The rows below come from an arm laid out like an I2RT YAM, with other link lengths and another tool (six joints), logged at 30 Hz.
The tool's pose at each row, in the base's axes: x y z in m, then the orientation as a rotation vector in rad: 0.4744, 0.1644, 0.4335, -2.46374, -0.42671, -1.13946; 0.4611, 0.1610, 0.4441, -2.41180, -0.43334, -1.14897; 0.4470, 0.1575, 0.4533, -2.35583, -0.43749, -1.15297; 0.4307, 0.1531, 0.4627, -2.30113, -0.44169, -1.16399; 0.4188, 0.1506, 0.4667, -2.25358, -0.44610, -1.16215; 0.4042, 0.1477, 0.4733, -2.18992, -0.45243, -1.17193; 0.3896, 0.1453, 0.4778, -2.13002, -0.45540, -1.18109; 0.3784, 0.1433, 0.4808, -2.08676, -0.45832, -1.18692; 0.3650, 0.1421, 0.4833, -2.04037, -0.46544, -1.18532; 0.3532, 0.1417, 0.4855, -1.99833, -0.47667, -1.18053; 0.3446, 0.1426, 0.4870, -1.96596, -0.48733, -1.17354; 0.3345, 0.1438, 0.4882, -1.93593, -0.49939, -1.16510; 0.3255, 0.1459, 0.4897, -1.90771, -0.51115, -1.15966; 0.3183, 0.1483, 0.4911, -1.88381, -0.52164, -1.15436
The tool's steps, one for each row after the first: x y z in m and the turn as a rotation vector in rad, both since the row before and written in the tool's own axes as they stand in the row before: -0.0004, -0.0050, -0.0166, 0.04011, 0.02586, 0.00348; -0.0016, -0.0056, -0.0162, 0.04516, 0.02522, 0.00727; -0.0025, -0.0067, -0.0180, 0.04085, 0.02905, 0.00420; -0.0038, -0.0051, -0.0111, 0.04049, 0.01891, 0.00677; -0.0030, -0.0075, -0.0141, 0.04873, 0.03251, 0.00369; -0.0043, -0.0078, -0.0126, 0.04493, 0.03176, 0.00492; -0.0034, -0.0061, -0.0095, 0.03280, 0.02255, 0.00298; -0.0048, -0.0081, -0.0099, 0.03945, 0.01890, 0.00353; -0.0041, -0.0079, -0.0080, 0.03832, 0.01396, 0.00111; -0.0031, -0.0067, -0.0047, 0.03144, 0.00834, 0.00078; -0.0041, -0.0079, -0.0051, 0.03055, 0.00595, -0.00002; -0.0033, -0.0080, -0.0036, 0.02769, 0.00675, -0.00174; -0.0025, -0.0070, -0.0022, 0.02387, 0.00515, -0.00164
